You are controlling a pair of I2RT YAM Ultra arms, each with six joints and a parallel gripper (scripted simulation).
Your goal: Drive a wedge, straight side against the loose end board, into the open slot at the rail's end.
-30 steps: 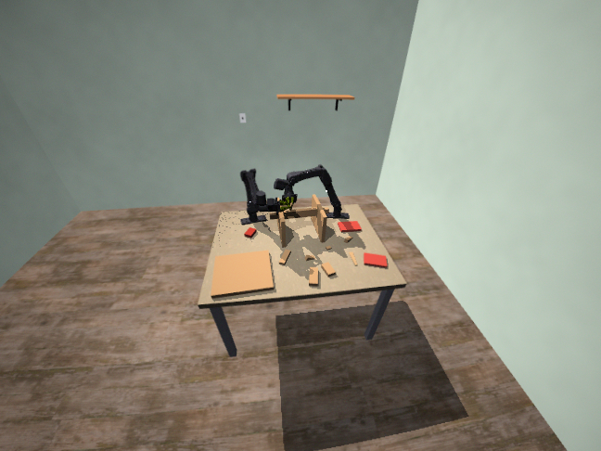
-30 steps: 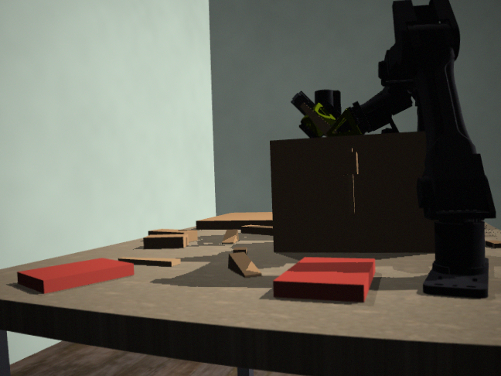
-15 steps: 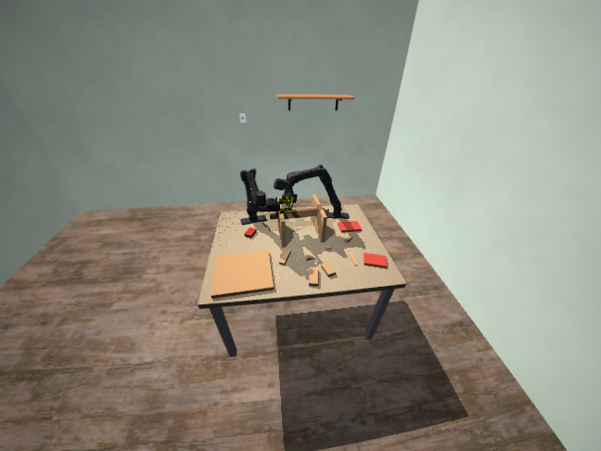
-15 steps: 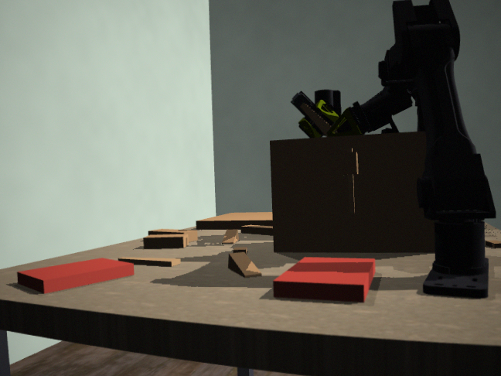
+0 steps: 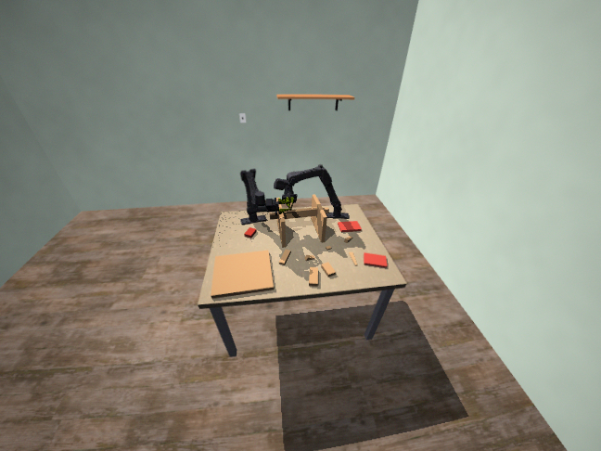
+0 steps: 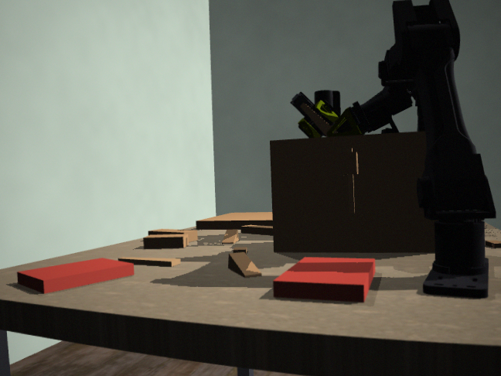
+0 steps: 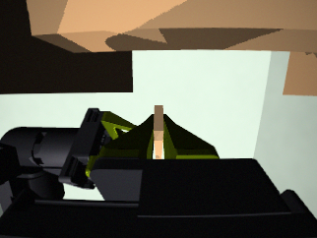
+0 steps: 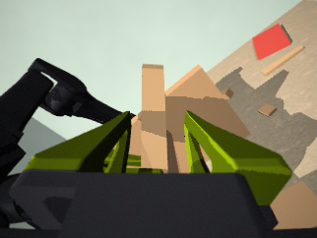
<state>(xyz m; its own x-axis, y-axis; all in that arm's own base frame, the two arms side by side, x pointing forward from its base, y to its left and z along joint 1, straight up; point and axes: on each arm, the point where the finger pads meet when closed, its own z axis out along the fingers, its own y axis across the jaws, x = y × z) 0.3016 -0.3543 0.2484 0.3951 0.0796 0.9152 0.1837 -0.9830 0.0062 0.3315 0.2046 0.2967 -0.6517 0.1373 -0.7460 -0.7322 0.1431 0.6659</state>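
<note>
Right now my left hand is 6 cm past the rail, 7 cm to the right of it and 8 cm above it. From my left hand the other things lie so: flat board 32 cm ahead, 32 cm to the right, 23 cm below.
</note>
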